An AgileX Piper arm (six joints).
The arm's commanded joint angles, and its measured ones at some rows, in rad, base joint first. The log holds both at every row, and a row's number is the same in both.
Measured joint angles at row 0: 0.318, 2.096, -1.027, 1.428, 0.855, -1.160
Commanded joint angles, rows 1 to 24: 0.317, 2.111, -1.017, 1.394, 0.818, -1.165; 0.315, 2.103, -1.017, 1.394, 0.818, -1.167; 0.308, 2.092, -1.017, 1.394, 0.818, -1.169; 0.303, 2.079, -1.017, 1.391, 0.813, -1.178; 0.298, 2.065, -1.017, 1.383, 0.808, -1.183; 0.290, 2.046, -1.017, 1.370, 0.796, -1.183; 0.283, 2.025, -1.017, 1.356, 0.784, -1.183; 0.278, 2.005, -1.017, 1.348, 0.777, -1.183; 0.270, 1.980, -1.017, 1.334, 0.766, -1.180; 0.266, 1.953, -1.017, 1.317, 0.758, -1.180; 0.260, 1.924, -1.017, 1.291, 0.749, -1.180; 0.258, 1.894, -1.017, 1.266, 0.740, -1.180; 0.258, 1.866, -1.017, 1.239, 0.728, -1.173; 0.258, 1.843, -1.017, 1.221, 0.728, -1.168; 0.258, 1.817, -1.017, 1.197, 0.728, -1.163; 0.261, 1.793, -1.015, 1.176, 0.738, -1.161; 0.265, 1.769, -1.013, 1.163, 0.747, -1.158; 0.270, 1.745, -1.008, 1.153, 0.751, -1.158; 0.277, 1.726, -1.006, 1.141, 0.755, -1.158; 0.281, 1.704, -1.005, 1.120, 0.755, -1.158; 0.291, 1.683, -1.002, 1.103, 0.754, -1.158; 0.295, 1.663, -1.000, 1.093, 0.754, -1.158; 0.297, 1.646, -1.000, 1.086, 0.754, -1.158; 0.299, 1.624, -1.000, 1.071, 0.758, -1.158
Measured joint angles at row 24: 0.284, 1.705, -1.007, 1.121, 0.739, -1.160
